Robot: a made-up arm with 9 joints. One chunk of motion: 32 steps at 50 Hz.
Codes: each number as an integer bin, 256 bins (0 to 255) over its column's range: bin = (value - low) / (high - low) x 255, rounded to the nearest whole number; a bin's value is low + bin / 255 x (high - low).
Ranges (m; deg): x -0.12..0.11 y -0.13..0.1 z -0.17..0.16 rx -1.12..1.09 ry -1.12..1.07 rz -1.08..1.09
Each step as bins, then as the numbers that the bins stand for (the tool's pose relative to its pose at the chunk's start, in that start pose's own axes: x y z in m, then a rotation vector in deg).
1 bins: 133 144 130 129 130 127
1 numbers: 0.0000 -0.0001 -0.0018 0.00 0.00 0.00
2 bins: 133 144 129 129 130 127
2 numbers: 0.0000 -0.0001 -0.0031 0.00 0.00 0.00
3 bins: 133 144 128 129 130 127
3 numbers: 0.0000 -0.0001 -0.0044 0.00 0.00 0.00
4 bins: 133 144 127 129 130 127
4 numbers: 0.0000 -0.0001 -0.0056 0.00 0.00 0.00
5 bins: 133 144 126 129 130 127
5 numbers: 0.0000 -0.0001 -0.0069 0.00 0.00 0.00
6 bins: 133 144 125 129 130 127
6 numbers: 0.0000 -0.0001 -0.0082 0.00 0.00 0.00
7 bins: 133 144 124 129 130 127
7 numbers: 0.0000 -0.0001 -0.0095 0.00 0.00 0.00
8 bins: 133 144 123 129 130 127
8 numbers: 0.0000 -0.0001 -0.0108 0.00 0.00 0.00
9 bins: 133 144 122 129 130 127
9 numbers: 0.0000 -0.0001 -0.0121 0.00 0.00 0.00
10 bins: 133 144 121 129 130 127
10 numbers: 0.0000 -0.0001 -0.0134 0.00 0.00 0.00
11 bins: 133 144 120 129 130 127
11 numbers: 0.0000 -0.0001 -0.0147 0.00 0.00 0.00
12 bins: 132 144 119 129 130 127
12 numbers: -0.0009 -0.0001 -0.0160 0.00 0.00 0.00
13 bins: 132 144 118 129 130 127
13 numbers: -0.0009 -0.0001 -0.0173 0.00 0.00 0.00
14 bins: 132 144 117 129 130 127
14 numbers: -0.0009 -0.0001 -0.0186 0.00 0.00 0.00
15 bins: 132 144 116 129 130 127
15 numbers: -0.0009 -0.0001 -0.0199 0.00 0.00 0.00
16 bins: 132 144 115 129 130 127
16 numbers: -0.0009 -0.0001 -0.0212 0.00 0.00 0.00
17 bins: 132 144 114 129 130 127
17 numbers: -0.0009 -0.0001 -0.0225 0.00 0.00 0.00
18 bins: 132 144 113 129 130 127
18 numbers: -0.0009 -0.0001 -0.0238 0.00 0.00 0.00
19 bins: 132 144 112 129 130 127
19 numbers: -0.0009 -0.0001 -0.0251 0.00 0.00 0.00
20 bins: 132 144 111 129 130 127
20 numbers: -0.0009 -0.0001 -0.0264 0.00 0.00 0.00
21 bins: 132 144 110 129 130 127
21 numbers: -0.0009 -0.0001 -0.0276 0.00 0.00 0.00
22 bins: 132 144 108 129 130 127
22 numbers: -0.0009 -0.0001 -0.0302 0.00 0.00 0.00
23 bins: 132 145 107 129 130 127
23 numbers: -0.0009 0.0008 -0.0315 0.00 0.00 0.00
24 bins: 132 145 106 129 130 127
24 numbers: -0.0009 0.0008 -0.0328 0.00 0.00 0.00
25 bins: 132 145 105 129 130 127
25 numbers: -0.0009 0.0008 -0.0341 0.00 0.00 0.00
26 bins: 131 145 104 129 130 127
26 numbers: -0.0018 0.0008 -0.0354 0.00 0.00 0.00
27 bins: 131 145 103 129 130 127
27 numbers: -0.0018 0.0008 -0.0367 0.00 0.00 0.00
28 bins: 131 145 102 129 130 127
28 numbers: -0.0018 0.0008 -0.0380 0.00 0.00 0.00
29 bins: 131 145 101 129 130 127
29 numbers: -0.0018 0.0008 -0.0393 0.00 0.00 0.00
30 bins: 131 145 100 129 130 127
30 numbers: -0.0018 0.0008 -0.0406 0.00 0.00 0.00
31 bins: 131 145 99 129 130 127
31 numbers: -0.0018 0.0008 -0.0419 0.00 0.00 0.00
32 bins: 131 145 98 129 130 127
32 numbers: -0.0018 0.0008 -0.0432 0.00 0.00 0.00
